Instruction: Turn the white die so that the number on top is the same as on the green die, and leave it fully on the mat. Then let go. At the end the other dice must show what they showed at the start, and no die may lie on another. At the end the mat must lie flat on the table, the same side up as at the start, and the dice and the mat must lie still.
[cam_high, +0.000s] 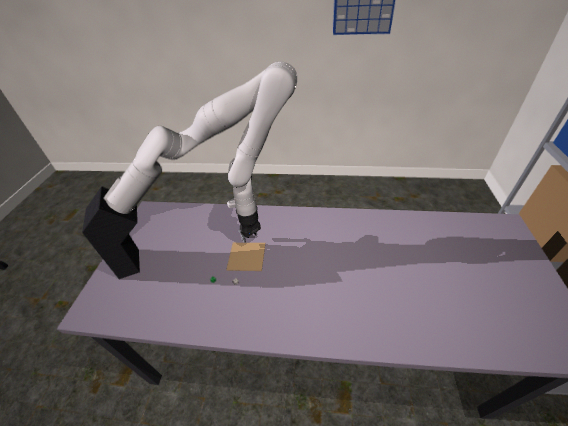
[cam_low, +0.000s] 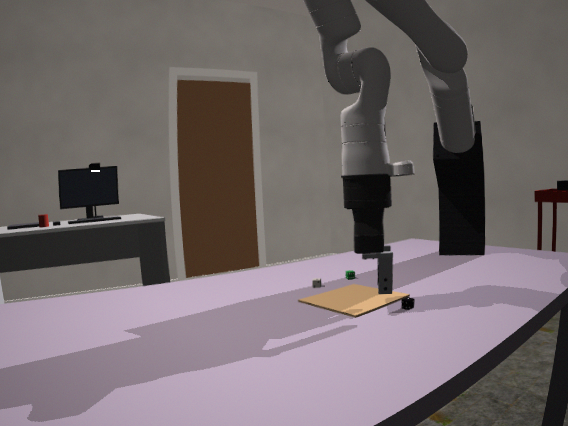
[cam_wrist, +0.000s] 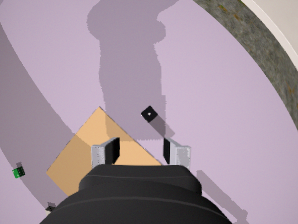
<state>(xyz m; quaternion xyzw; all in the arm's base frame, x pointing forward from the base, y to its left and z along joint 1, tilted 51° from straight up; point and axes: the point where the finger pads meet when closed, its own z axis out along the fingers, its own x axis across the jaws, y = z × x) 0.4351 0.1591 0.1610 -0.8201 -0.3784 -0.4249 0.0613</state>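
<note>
Now: the black die 4 cm below my hand, 3 cm to the left of it and 3 cm behind it. The rest, counted from my hand: tan mat: 7 cm to the right, 5 cm below, 2 cm ahead; green die: 22 cm to the right, 4 cm below, 4 cm behind; white die: 20 cm to the right, 4 cm below, 4 cm ahead.
</note>
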